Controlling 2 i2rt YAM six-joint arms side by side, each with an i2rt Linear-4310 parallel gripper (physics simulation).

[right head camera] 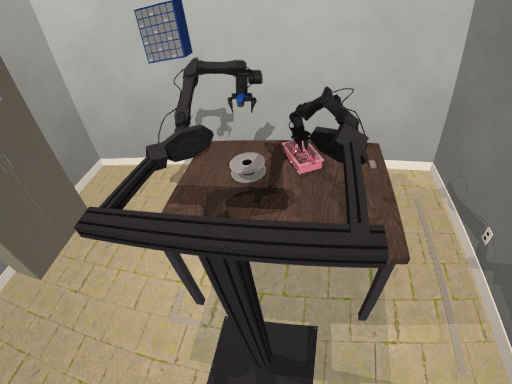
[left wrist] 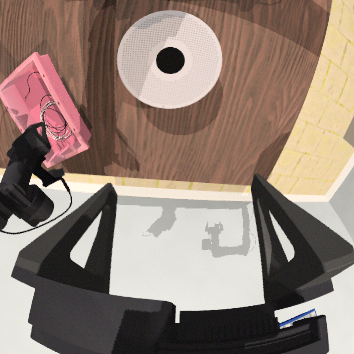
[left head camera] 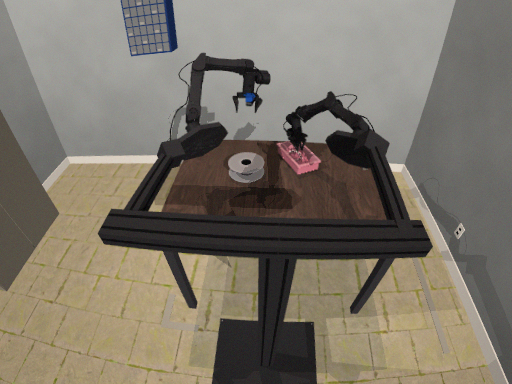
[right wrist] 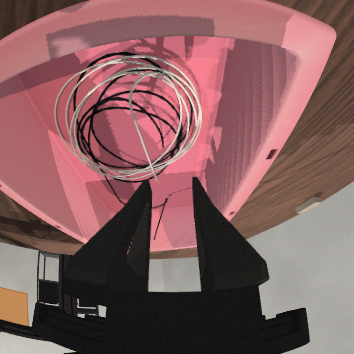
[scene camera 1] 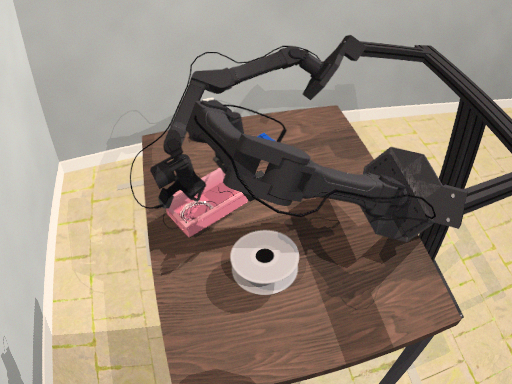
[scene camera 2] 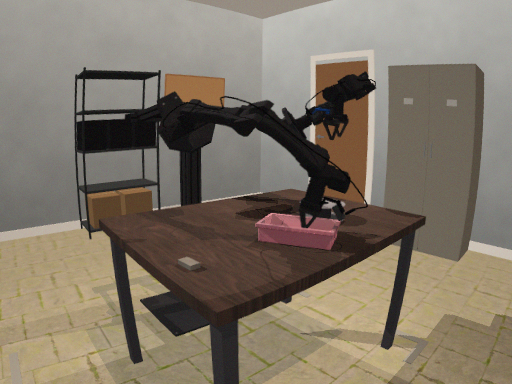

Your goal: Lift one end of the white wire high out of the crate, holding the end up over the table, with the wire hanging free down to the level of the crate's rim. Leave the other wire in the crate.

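Pixels of known places: left gripper, between the fingertips: (right head camera: 242,113) (left wrist: 181,184) (left head camera: 246,112) (scene camera 2: 335,138); right gripper, between the fingertips: (right head camera: 304,150) (left wrist: 39,126) (left head camera: 299,151) (right wrist: 170,183) (scene camera 1: 195,197) (scene camera 2: 304,229); left arm's base, origin of its link: (right head camera: 186,142) (left head camera: 199,140) (scene camera 1: 399,194) (scene camera 2: 296,126); right arm's base, origin of its link: (scene camera 1: 321,71) (scene camera 2: 187,125).
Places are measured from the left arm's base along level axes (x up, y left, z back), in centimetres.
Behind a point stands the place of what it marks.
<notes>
The pink crate (left head camera: 306,167) {x -35.0, y -41.3, z -41.3 cm} (scene camera 2: 295,238) {x -35.9, y -39.7, z -56.7 cm} (left wrist: 65,97) {x -36.5, y -29.2, z -47.5 cm} (right wrist: 319,42) stands on the table (scene camera 1: 300,340) {x -38.5, y 18.1, z -23.5 cm}. Inside it, the white wire (right wrist: 200,112) {x -37.5, y -35.2, z -59.3 cm} lies coiled over and among the loops of the black wire (right wrist: 160,224) {x -35.7, y -43.0, z -43.2 cm}. One white end strand crosses the coil and ends just above my right fingertips in the right wrist view; a black tail lies beyond their gap. My right gripper (right wrist: 170,183) {x -34.0, y -35.2, z -55.4 cm} (scene camera 2: 324,222) points down at the crate, its fingers narrowly apart with nothing between them. My left gripper (left wrist: 181,184) {x -4.2, y -7.5, z -38.1 cm} (left head camera: 247,111) {x -4.2, y -7.5, z -38.1 cm} is wide open and empty, high up away from the crate.
A grey-white spool (left head camera: 237,162) {x -32.0, y -4.1, z -31.3 cm} (scene camera 1: 247,255) {x -32.0, y -8.9, z -37.9 cm} (left wrist: 145,75) {x -32.0, y -11.9, z -37.2 cm} stands on the table beside the crate. A small pale block (scene camera 2: 189,263) {x -37.0, y -76.5, z -59.4 cm} (right wrist: 308,205) {x -37.1, y -74.3, z -58.1 cm} lies near the table's edge. The left arm hangs above the table in scene camera 1, covering part of the crate's surroundings.
</notes>
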